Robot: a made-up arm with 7 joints. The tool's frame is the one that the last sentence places.
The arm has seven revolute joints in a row. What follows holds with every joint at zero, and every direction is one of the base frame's. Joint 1 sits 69.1 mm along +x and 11.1 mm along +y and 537.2 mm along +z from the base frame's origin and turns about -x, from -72.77 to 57.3 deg. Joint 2 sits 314 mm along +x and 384.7 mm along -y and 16.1 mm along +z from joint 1 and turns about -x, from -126.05 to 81.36 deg. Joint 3 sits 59.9 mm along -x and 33.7 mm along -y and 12.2 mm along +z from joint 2 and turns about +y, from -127.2 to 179.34 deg. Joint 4 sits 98.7 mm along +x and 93.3 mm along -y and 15.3 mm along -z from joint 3 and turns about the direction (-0.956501, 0.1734, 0.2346), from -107.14 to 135.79 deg. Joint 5 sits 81.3 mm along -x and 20.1 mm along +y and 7.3 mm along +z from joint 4 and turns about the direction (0.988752, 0.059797, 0.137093), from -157.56 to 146.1 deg. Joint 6 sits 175.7 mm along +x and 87.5 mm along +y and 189.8 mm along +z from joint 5 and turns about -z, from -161 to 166.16 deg. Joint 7 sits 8.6 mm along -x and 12.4 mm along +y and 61.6 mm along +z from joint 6 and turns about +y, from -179.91 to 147.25 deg. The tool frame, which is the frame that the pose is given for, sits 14.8 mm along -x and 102.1 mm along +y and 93.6 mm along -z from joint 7; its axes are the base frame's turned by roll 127.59, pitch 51.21 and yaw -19.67 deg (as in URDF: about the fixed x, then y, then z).
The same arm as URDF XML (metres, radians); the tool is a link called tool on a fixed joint. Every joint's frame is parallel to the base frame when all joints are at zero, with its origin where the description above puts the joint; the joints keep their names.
<robot name="arm">
  <link name="base_link"/>
  <link name="link1"/>
  <link name="link2"/>
  <link name="link3"/>
  <link name="link4"/>
  <link name="link5"/>
  <link name="link6"/>
  <link name="link7"/>
  <link name="tool"/>
  <joint name="joint 1" type="revolute">
    <parent link="base_link"/>
    <child link="link1"/>
    <origin xyz="0.0691 0.0111 0.5372"/>
    <axis xyz="-1 0 0"/>
    <limit lower="-1.2701" upper="1.0001"/>
  </joint>
  <joint name="joint 2" type="revolute">
    <parent link="link1"/>
    <child link="link2"/>
    <origin xyz="0.314 -0.3847 0.0161"/>
    <axis xyz="-1 0 0"/>
    <limit lower="-2.2" upper="1.42"/>
  </joint>
  <joint name="joint 3" type="revolute">
    <parent link="link2"/>
    <child link="link3"/>
    <origin xyz="-0.0599 -0.0337 0.0122"/>
    <axis xyz="0 1 0"/>
    <limit lower="-2.2201" upper="3.1301"/>
  </joint>
  <joint name="joint 4" type="revolute">
    <parent link="link3"/>
    <child link="link4"/>
    <origin xyz="0.0987 -0.0933 -0.0153"/>
    <axis xyz="-0.956501 0.1734 0.2346"/>
    <limit lower="-1.8699" upper="2.37"/>
  </joint>
  <joint name="joint 5" type="revolute">
    <parent link="link4"/>
    <child link="link5"/>
    <origin xyz="-0.0813 0.0201 0.0073"/>
    <axis xyz="0.988752 0.059797 0.137093"/>
    <limit lower="-2.7499" upper="2.5499"/>
  </joint>
  <joint name="joint 6" type="revolute">
    <parent link="link5"/>
    <child link="link6"/>
    <origin xyz="0.1757 0.0875 0.1898"/>
    <axis xyz="0 0 -1"/>
    <limit lower="-2.81" upper="2.9"/>
  </joint>
  <joint name="joint 7" type="revolute">
    <parent link="link6"/>
    <child link="link7"/>
    <origin xyz="-0.0086 0.0124 0.0616"/>
    <axis xyz="0 1 0"/>
    <limit lower="-3.14" upper="2.57"/>
  </joint>
  <joint name="tool_fixed" type="fixed">
    <parent link="link7"/>
    <child link="tool"/>
    <origin xyz="-0.0148 0.1021 -0.0936" rpy="2.2269 0.8938 -0.3433"/>
  </joint>
</robot>

